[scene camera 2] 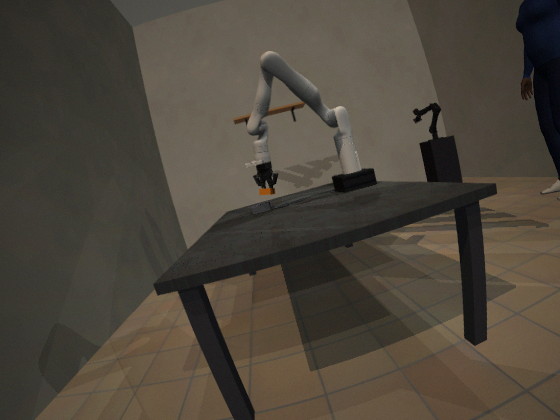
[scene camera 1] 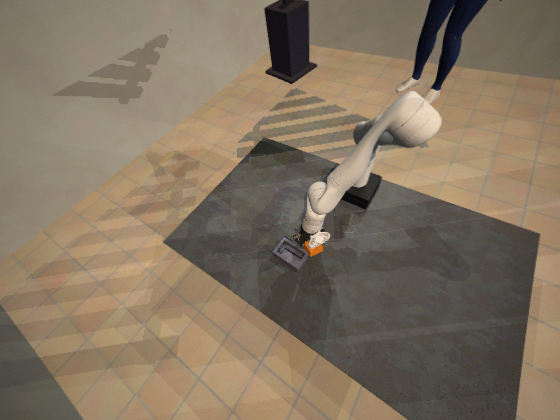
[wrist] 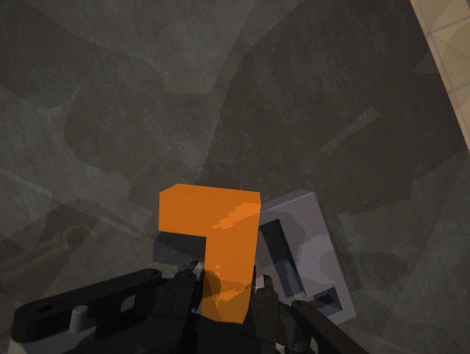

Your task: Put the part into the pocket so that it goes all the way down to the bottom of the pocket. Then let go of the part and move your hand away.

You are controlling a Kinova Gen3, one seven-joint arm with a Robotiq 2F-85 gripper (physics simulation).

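Pixels of known places: gripper, between the fingertips: (scene camera 1: 305,243) (wrist: 230,273); arm's base, origin of its link: (scene camera 2: 351,172).
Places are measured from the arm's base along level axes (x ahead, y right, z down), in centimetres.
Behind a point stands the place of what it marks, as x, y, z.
Observation:
The orange L-shaped part (scene camera 1: 313,249) {44.0, -8.9, -3.4} (scene camera 2: 267,191) {42.1, -10.6, -1.7} (wrist: 230,225) {44.0, -8.2, -3.3} is held in the air above the table. My gripper (scene camera 2: 266,188) {43.1, -3.7, 0.0} (wrist: 230,273) {43.1, -3.7, 0.0} is shut on the long leg of the part; the short leg points left in the wrist view. The grey block with the pocket (scene camera 1: 296,260) {50.1, -4.5, 4.3} (scene camera 2: 260,208) {48.3, -6.9, 5.7} (wrist: 322,240) {52.3, -2.4, 4.3} lies on the table. In the wrist view it is right of the part, turned at an angle to it, and partly hidden behind the part and the right finger. In scene camera 2 the part is above the block, with a gap between them.
The dark table (scene camera 1: 400,280) {27.3, -40.3, 7.9} (scene camera 2: 320,225) {21.4, -66.0, 7.9} (wrist: 125,65) {36.7, -25.1, 7.9} carries the block and the black arm base (scene camera 1: 366,192) {3.6, -7.5, 0.2} (scene camera 2: 355,180) {0.8, -9.7, 3.6}. The table's edge passes at the upper right of the wrist view. A dark pedestal (scene camera 1: 289,42) (scene camera 2: 441,159) and a standing person (scene camera 1: 442,45) (scene camera 2: 545,75) are beyond the table.

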